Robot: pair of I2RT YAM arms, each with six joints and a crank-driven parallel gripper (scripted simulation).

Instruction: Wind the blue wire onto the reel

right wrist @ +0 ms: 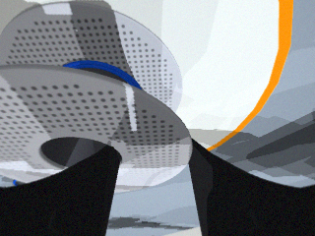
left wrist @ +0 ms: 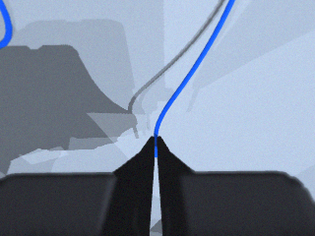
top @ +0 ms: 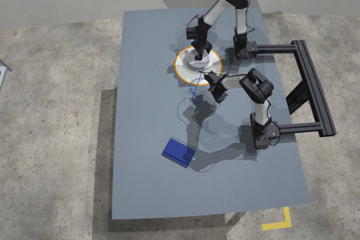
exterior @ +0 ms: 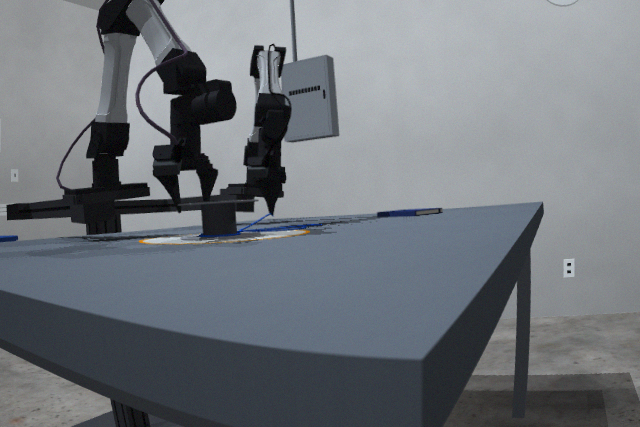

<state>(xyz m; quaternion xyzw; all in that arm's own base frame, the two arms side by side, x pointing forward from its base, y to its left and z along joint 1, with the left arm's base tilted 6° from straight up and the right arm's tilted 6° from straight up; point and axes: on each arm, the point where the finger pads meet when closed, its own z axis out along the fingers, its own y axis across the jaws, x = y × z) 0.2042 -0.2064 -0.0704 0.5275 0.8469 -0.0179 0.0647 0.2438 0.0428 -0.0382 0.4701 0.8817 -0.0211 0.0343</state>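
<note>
Right now my right hand is 40 mm short of the perforated reel, 20 mm to the right of it and 20 mm above it. Round my right hand: orange painted ring 50 mm below, 40 mm ahead, 30 mm to the left; then blue book 630 mm to the left, 220 mm ahead, 50 mm below.
</note>
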